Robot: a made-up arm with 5 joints.
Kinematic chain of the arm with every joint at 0, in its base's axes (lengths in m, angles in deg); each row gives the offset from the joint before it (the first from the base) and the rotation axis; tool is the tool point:
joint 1: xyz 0 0 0.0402 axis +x
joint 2: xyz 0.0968 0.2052 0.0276 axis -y
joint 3: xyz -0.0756 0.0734 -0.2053 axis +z
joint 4: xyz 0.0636 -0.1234 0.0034 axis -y
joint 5: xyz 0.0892 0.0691 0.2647 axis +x
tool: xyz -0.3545 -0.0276 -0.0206
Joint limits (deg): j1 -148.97..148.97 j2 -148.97..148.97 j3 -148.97..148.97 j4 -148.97..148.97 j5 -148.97..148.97
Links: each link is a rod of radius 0.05 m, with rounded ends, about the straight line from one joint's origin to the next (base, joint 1, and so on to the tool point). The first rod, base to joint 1, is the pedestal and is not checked.
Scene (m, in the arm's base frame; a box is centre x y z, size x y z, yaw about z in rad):
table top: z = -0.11
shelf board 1: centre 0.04 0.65 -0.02 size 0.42 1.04 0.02 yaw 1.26
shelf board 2: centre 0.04 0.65 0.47 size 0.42 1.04 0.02 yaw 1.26
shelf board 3: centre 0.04 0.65 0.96 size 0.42 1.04 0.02 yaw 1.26
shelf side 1: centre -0.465 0.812 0.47 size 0.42 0.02 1 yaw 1.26
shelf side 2: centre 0.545 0.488 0.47 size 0.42 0.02 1 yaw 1.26
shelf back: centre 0.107 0.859 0.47 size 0.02 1.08 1 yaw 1.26
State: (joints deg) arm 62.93 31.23 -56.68 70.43 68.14
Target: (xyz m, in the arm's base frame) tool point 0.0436 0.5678 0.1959
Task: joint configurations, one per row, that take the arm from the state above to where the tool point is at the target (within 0.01 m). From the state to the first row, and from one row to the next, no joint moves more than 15 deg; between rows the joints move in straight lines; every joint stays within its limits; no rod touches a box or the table.
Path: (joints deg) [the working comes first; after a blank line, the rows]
Joints at the target: 60.91 36.37 -39.82 62.29 66.16
Straight joint move there: clear.

1: 61.92 33.80 -48.25 66.36 67.15
2: 60.91 36.37 -39.82 62.29 66.16

